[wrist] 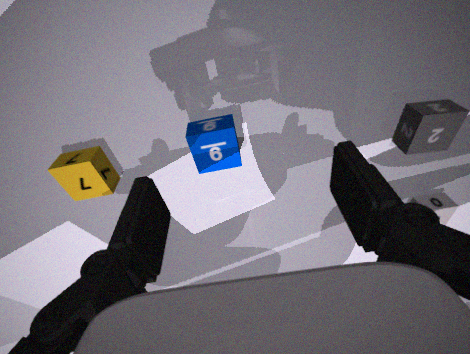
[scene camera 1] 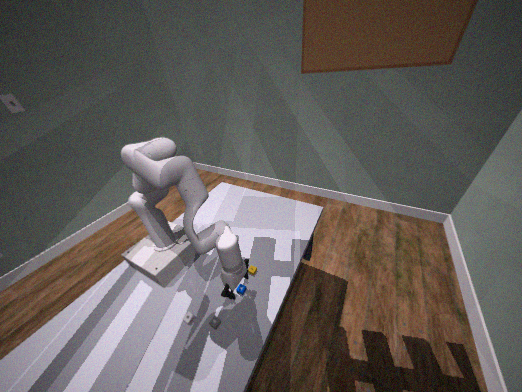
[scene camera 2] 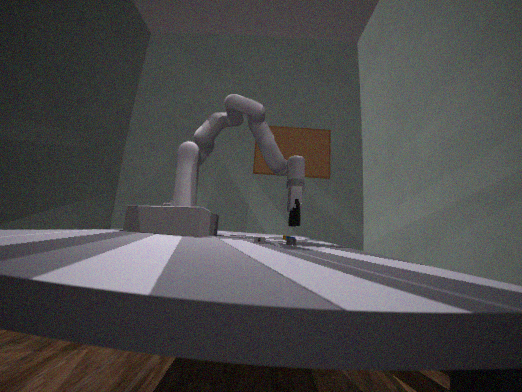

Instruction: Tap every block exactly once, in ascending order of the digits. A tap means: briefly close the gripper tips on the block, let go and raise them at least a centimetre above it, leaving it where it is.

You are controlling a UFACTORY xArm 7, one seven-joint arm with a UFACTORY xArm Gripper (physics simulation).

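My gripper is open and empty, a little above the blocks. A blue block with an underlined 6, upside down in the wrist view, lies below and between the fingertips, nearer the left finger. A yellow block with a 7 lies beyond the left finger in the wrist view. A dark grey block with a 2 lies beyond the right finger. A white block with a 0 is partly hidden behind the right finger in the wrist view.
The blocks stand on a pale table striped with shadows. The robot's base box stands to the left of the blocks in the second scene view. The table's edge runs right of the blocks in the first scene view.
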